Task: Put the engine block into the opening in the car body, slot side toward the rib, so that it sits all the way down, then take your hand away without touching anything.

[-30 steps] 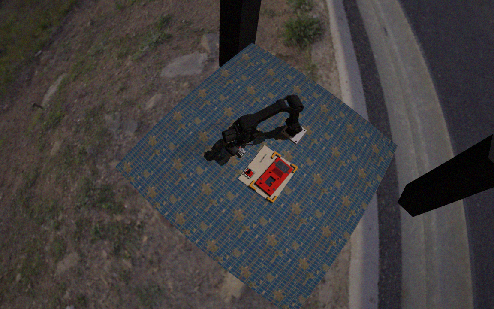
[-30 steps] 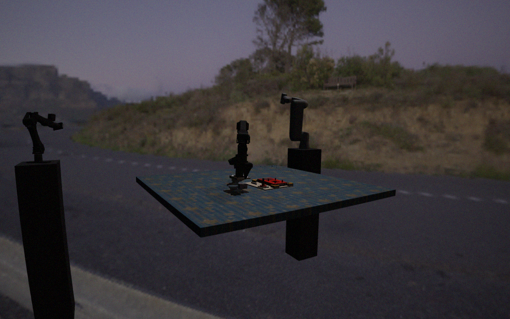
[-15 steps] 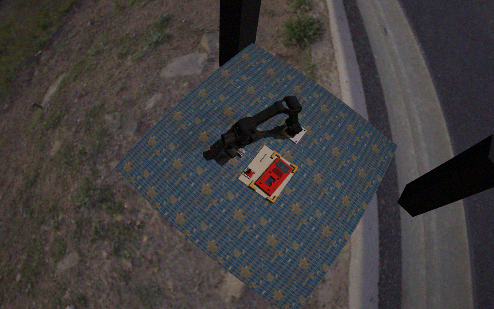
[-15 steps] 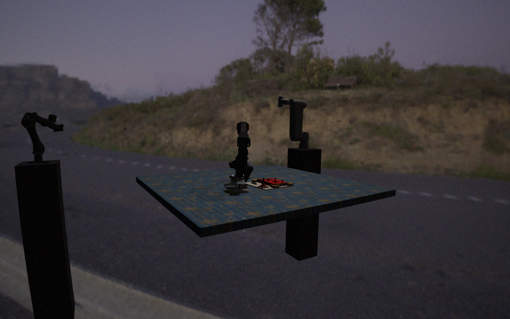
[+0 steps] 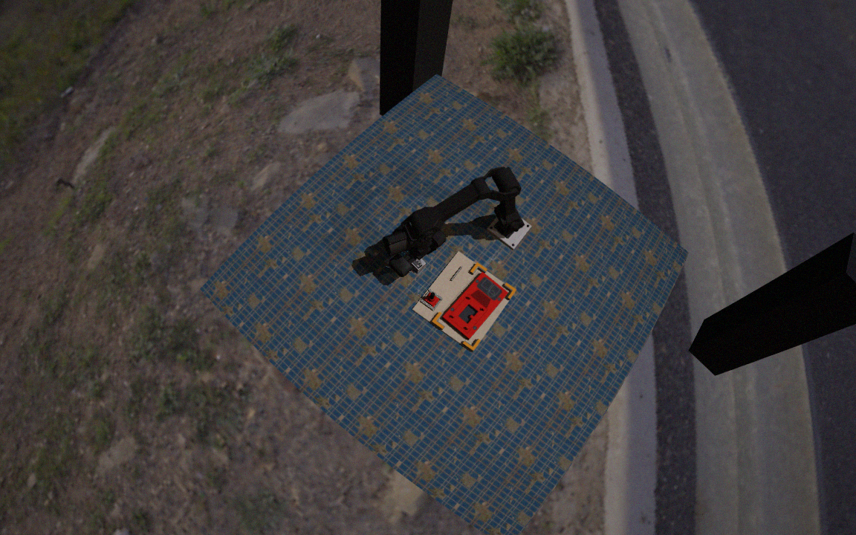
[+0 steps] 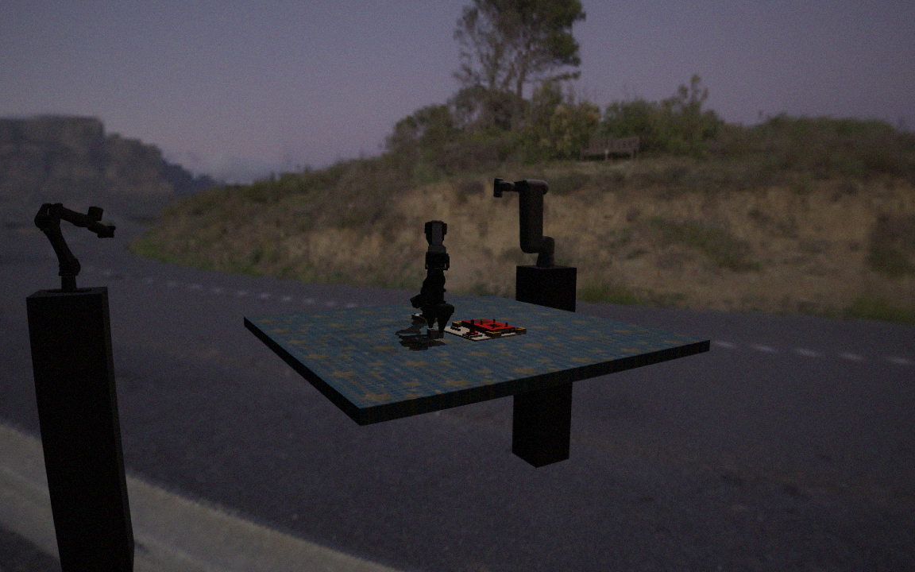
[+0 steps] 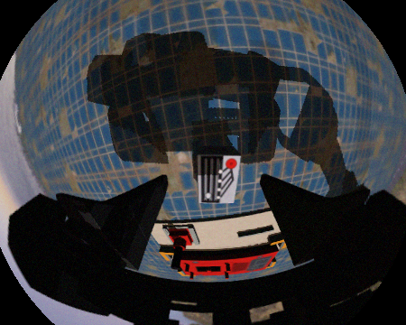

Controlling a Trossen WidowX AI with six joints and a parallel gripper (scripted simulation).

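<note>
My gripper tip is 1 cm above the engine block. The rest, counted from my gripper tip: beige base plate: 1 cm behind, 21 cm to the left, 1 cm below.
</note>
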